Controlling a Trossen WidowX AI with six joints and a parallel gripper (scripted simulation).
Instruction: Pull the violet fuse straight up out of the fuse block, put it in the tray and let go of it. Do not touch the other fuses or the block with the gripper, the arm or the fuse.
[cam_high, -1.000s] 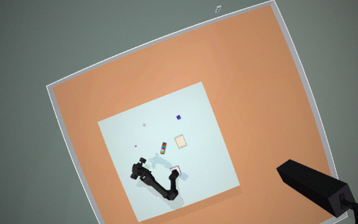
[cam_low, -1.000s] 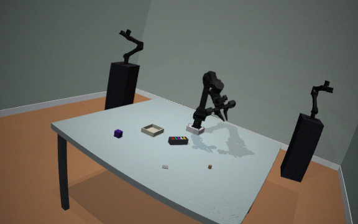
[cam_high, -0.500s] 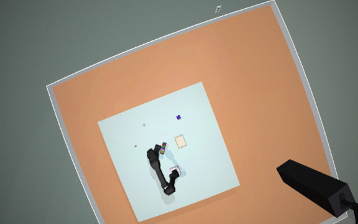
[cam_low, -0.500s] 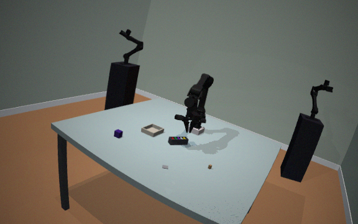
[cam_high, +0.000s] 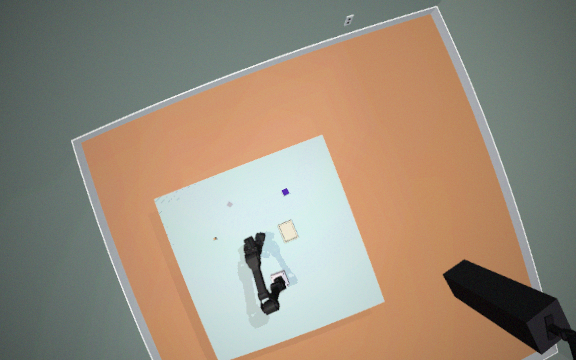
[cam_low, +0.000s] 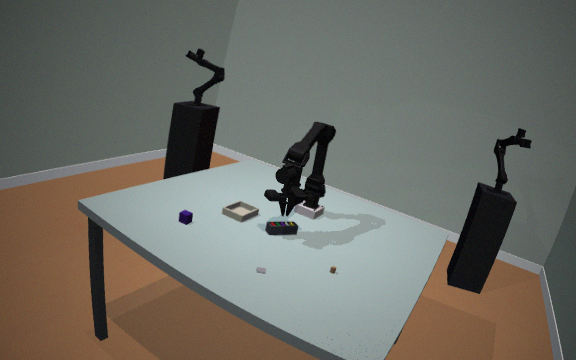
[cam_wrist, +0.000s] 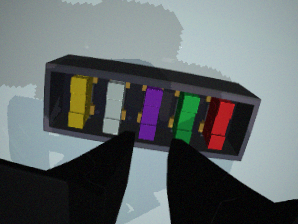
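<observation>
My gripper tip is now 5 cm above the violet fuse. From my gripper tip the other things lie so: brown block 18 cm ahead, 27 cm to the left, 6 cm below; tray 4 cm behind, 20 cm to the right, 7 cm below; purple cube 21 cm ahead, 33 cm to the right, 6 cm below.
</observation>
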